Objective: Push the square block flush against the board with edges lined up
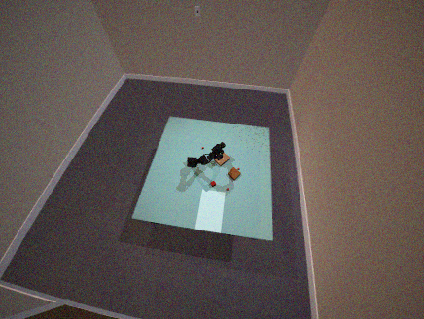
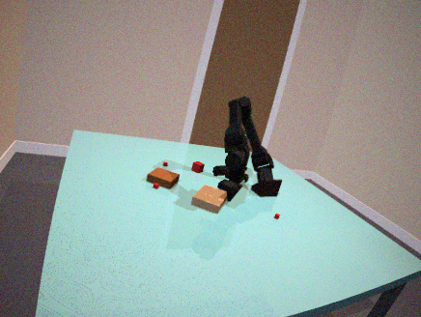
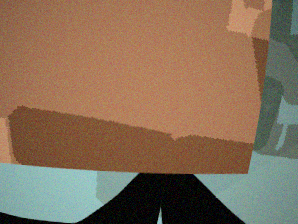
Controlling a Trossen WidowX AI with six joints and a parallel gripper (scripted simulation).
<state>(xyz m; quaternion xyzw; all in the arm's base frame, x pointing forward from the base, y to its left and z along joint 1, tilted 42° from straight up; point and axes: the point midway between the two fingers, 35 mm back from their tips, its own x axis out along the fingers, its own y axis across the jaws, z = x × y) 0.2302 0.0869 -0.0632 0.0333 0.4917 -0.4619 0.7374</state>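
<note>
My gripper tip is 8 cm short of the board and 1 cm below it. Also, from my gripper tip: square block: 23 cm ahead, 16 cm to the right, 1 cm above; then red cube: 3 cm ahead, 30 cm to the right, 1 cm above.
</note>
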